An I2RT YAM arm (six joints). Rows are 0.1 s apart.
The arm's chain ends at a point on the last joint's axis. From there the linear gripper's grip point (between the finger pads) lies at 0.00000 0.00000 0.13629 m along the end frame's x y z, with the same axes.
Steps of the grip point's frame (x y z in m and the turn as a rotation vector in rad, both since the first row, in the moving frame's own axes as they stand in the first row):
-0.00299, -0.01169, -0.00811, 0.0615, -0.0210, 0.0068
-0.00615, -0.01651, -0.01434, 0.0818, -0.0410, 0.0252
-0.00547, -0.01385, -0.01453, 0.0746, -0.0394, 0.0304
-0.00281, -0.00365, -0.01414, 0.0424, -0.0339, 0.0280
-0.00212, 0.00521, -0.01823, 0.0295, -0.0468, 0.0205
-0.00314, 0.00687, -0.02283, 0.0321, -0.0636, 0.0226
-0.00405, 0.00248, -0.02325, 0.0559, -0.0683, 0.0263
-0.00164, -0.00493, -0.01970, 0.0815, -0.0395, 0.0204
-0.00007, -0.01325, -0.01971, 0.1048, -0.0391, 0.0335
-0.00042, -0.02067, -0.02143, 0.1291, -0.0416, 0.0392
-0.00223, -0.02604, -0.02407, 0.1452, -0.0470, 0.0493
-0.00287, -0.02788, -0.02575, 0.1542, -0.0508, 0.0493
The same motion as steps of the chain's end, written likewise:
-0.00016, -0.00330, -0.00782, 0.0615, -0.0210, 0.0068
-0.00071, -0.00531, -0.01377, 0.0818, -0.0410, 0.0252
-0.00026, -0.00361, -0.01405, 0.0746, -0.0394, 0.0304
0.00173, 0.00219, -0.01394, 0.0424, -0.0339, 0.0280
0.00421, 0.00929, -0.01802, 0.0295, -0.0468, 0.0205
0.00547, 0.01134, -0.02248, 0.0321, -0.0636, 0.0226
0.00515, 0.01021, -0.02272, 0.0559, -0.0683, 0.0263
0.00362, 0.00622, -0.01914, 0.0815, -0.0395, 0.0204
0.00501, 0.00109, -0.01886, 0.1048, -0.0391, 0.0335
0.00489, -0.00302, -0.02018, 0.1291, -0.0416, 0.0392
0.00366, -0.00618, -0.02249, 0.1452, -0.0470, 0.0493
0.00350, -0.00679, -0.02396, 0.1542, -0.0508, 0.0493

